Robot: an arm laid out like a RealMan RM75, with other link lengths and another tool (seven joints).
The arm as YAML. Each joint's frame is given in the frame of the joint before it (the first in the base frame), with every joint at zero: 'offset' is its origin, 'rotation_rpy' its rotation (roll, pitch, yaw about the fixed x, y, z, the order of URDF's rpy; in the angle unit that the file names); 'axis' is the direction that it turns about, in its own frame. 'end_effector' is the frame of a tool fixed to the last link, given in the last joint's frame.
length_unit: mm
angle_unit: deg
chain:
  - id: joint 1
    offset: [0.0, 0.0, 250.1]
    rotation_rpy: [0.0, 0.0, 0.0]
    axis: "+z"
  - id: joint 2
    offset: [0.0, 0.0, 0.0]
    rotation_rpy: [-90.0, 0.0, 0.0]
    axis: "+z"
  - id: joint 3
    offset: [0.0, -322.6, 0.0]
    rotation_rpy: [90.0, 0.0, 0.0]
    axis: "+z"
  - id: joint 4
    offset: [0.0, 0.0, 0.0]
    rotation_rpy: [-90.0, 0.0, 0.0]
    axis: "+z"
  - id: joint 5
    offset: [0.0, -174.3, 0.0]
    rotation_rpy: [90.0, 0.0, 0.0]
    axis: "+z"
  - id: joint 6
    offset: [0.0, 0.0, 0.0]
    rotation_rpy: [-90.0, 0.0, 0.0]
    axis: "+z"
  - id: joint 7
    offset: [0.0, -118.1, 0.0]
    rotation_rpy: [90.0, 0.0, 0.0]
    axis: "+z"
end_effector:
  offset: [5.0, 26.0, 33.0]
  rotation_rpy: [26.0, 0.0, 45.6]
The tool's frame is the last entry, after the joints.
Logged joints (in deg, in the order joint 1, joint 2, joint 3, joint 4, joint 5, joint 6, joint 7), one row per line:
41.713 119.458 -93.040 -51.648 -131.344 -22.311 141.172
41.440 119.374 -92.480 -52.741 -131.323 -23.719 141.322
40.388 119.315 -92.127 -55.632 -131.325 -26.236 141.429
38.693 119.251 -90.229 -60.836 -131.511 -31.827 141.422
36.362 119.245 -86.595 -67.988 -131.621 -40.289 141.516
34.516 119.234 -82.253 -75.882 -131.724 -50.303 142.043
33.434 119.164 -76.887 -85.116 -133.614 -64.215 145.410
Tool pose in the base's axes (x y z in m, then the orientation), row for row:
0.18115 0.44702 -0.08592 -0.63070 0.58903 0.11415 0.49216
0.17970 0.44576 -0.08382 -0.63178 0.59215 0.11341 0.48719
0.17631 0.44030 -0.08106 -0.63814 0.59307 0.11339 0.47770
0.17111 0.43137 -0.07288 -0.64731 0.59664 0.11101 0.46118
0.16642 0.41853 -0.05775 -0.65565 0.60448 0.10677 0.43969
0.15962 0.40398 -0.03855 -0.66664 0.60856 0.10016 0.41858
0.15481 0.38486 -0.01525 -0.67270 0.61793 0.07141 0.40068
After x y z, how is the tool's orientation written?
As a quaternion, x y z w.
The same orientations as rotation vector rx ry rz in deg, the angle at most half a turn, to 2 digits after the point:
-87.69 81.90 15.87
-88.03 82.51 15.80
-89.29 82.99 15.87
-91.24 84.10 15.65
-93.32 86.03 15.20
-95.80 87.45 14.39
-97.47 89.54 10.35

